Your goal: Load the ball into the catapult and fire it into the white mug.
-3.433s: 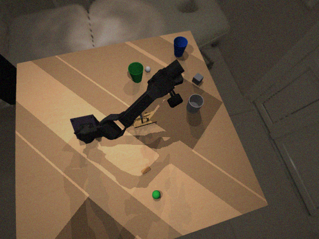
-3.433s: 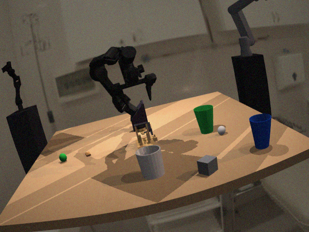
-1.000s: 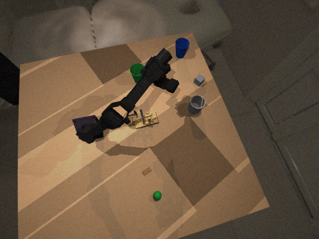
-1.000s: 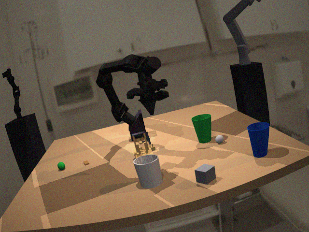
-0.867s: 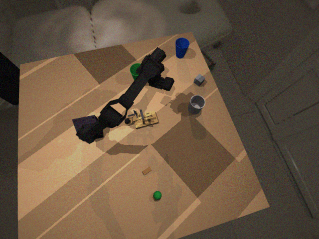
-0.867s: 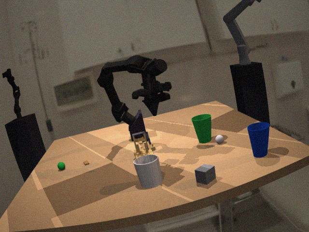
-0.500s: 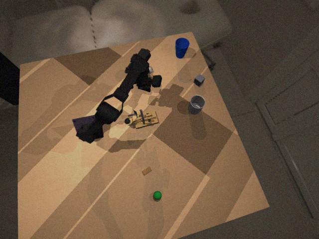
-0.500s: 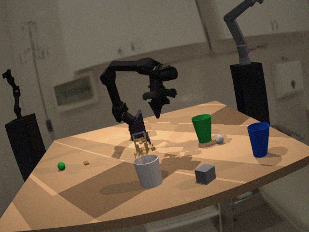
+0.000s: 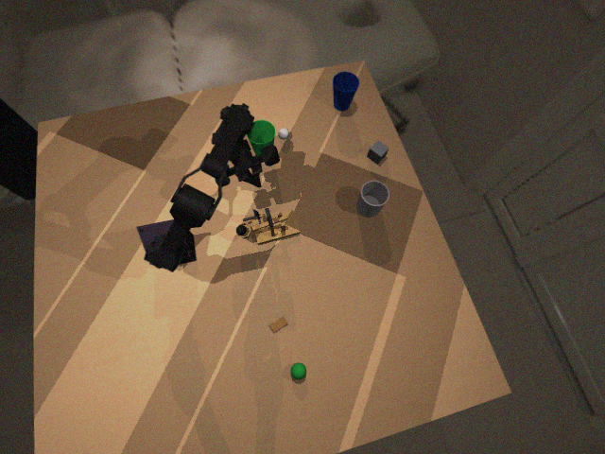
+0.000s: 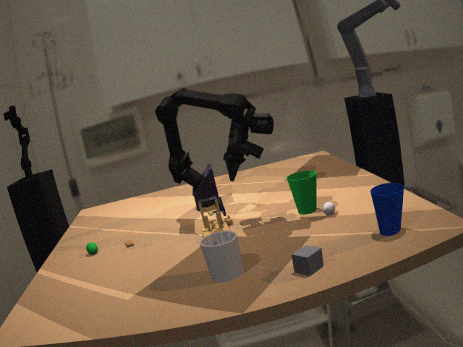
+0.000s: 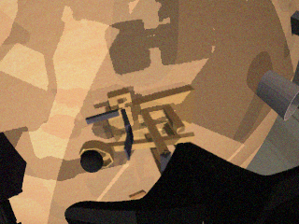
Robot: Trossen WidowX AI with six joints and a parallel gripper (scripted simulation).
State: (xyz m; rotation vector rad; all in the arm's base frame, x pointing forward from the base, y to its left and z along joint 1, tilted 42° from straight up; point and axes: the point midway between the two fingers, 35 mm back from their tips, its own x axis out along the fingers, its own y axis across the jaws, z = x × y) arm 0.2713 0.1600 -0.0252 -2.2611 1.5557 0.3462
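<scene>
Now: the black ball 10 cm to the right of my gripper tip, 8 cm below it and 8 cm behind it. Also, from my gripper tip: green cup: 21 cm to the left, 11 cm below, 3 cm ahead; then white ball: 27 cm to the left, 12 cm below, 11 cm ahead; then catapult: 9 cm below, 7 cm to the right, 1 cm behind.
</scene>
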